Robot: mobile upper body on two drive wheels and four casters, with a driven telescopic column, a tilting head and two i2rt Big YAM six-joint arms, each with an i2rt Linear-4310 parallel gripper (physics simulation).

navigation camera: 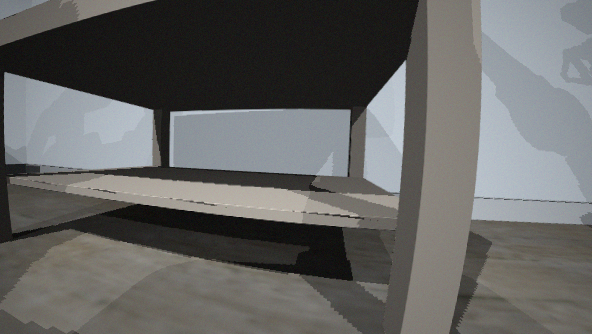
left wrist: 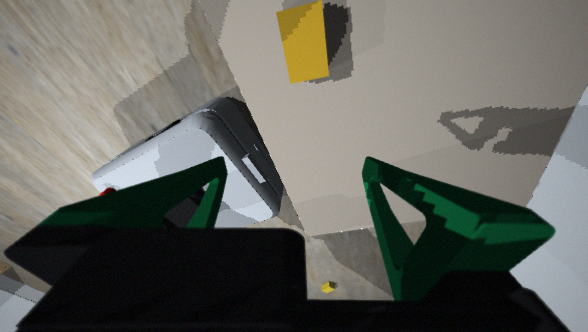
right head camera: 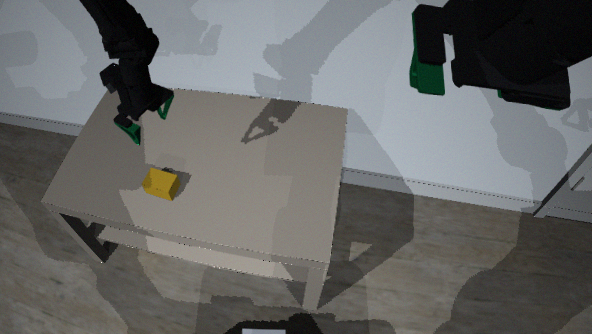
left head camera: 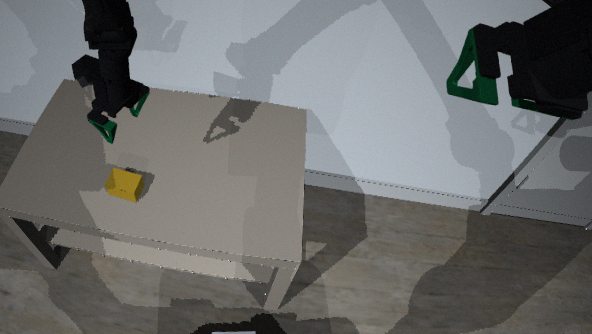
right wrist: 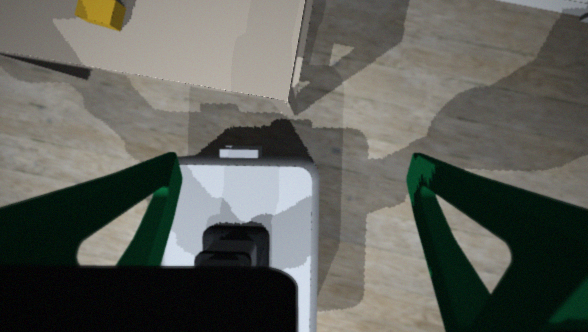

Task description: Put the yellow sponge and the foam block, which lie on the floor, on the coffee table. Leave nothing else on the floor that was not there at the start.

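Frame: origin at the left arm's base, x back, y right, z up, level; metres.
Seen in the pictures: left gripper, fingertip midpoint: (left wrist: pixel 294 164) (right head camera: pixel 150 131) (left head camera: pixel 122 128); right gripper, fingertip midpoint: (right head camera: pixel 457 85) (left head camera: pixel 482 94) (right wrist: pixel 294 165).
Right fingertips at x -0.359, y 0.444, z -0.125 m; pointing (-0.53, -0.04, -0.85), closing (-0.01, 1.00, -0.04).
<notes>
Pixels of each thing's top centre, then the offset from my right fingertips to it. Level surfaces: height alone.
- yellow block, middle of its top: (left wrist: pixel 304 46) (left head camera: pixel 123 180) (right head camera: pixel 159 179) (right wrist: pixel 94 7) dx -0.331, dy -0.513, dz -0.634 m
- small yellow thing, middle of its top: (left wrist: pixel 328 290) dx +0.282, dy +1.219, dz -1.084 m
- lower shelf, its level: dz -0.979 m
A yellow block (left head camera: pixel 125 185) (right head camera: pixel 160 184) (left wrist: pixel 305 45) (right wrist: pixel 102 14) lies on the top of the coffee table (left head camera: pixel 270 200) (right head camera: pixel 310 200) (left wrist: pixel 500 75) (right wrist: pixel 240 60) (navigation camera: pixel 445 150); I cannot tell whether it is the sponge or the foam block. A small yellow thing (left wrist: pixel 328 287) shows far off on the floor in the left wrist view, too small to identify. My left gripper (left head camera: pixel 123 128) (right head camera: pixel 151 131) (left wrist: pixel 294 164) is open and empty, above the table and apart from the block. My right gripper (left head camera: pixel 505 102) (right head camera: pixel 477 97) (right wrist: pixel 294 165) is open and empty, high up, to the right of the table.
My white base (left wrist: pixel 185 150) (right wrist: pixel 295 200) stands close to the table's near side. The table has a lower shelf (left head camera: pixel 175 260) (navigation camera: pixel 200 192) and legs at its corners. A pale wall (left head camera: pixel 390 125) (right head camera: pixel 430 150) stands behind it, with a light panel (left head camera: pixel 550 197) at the far right.
</notes>
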